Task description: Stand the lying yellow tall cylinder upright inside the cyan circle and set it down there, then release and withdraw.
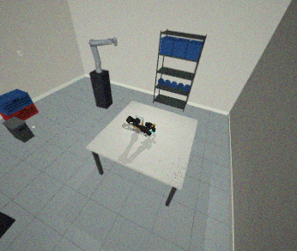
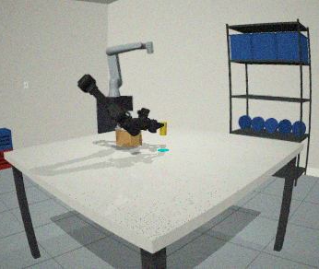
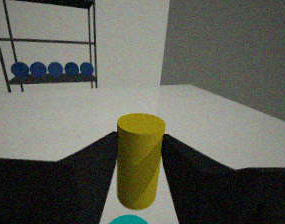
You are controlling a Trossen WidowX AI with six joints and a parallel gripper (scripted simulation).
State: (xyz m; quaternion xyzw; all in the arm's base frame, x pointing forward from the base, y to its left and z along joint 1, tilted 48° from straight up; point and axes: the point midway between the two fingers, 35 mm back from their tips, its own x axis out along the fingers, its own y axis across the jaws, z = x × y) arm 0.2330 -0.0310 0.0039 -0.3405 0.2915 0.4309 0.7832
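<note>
Right now the cyan circle is 130 mm below my gripper tip. Round my gripper tip: yellow tall cylinder 20 mm below.
</note>
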